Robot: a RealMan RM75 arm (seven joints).
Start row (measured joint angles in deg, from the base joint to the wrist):
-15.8, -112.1, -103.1, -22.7, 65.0, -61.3, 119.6
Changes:
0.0, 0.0, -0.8, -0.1, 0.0, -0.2, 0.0
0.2, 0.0, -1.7, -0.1, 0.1, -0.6, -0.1
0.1, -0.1, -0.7, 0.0, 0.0, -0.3, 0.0
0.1, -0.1, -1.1, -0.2, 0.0, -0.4, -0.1
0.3, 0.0, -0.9, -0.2, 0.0, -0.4, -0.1
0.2, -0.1, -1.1, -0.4, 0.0, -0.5, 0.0
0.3, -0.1, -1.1, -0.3, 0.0, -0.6, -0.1
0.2, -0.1, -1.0, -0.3, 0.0, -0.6, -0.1
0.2, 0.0, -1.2, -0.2, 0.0, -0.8, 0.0
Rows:
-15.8, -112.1, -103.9, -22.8, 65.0, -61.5, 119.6
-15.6, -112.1, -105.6, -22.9, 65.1, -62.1, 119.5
-15.5, -112.2, -106.3, -22.9, 65.1, -62.4, 119.5
-15.4, -112.3, -107.4, -23.1, 65.1, -62.8, 119.4
-15.1, -112.3, -108.3, -23.3, 65.1, -63.2, 119.3
-14.9, -112.4, -109.4, -23.7, 65.1, -63.7, 119.3
-14.6, -112.5, -110.5, -24.0, 65.1, -64.3, 119.2
-14.4, -112.6, -111.5, -24.3, 65.1, -64.9, 119.1
-14.2, -112.6, -112.7, -24.5, 65.1, -65.7, 119.1

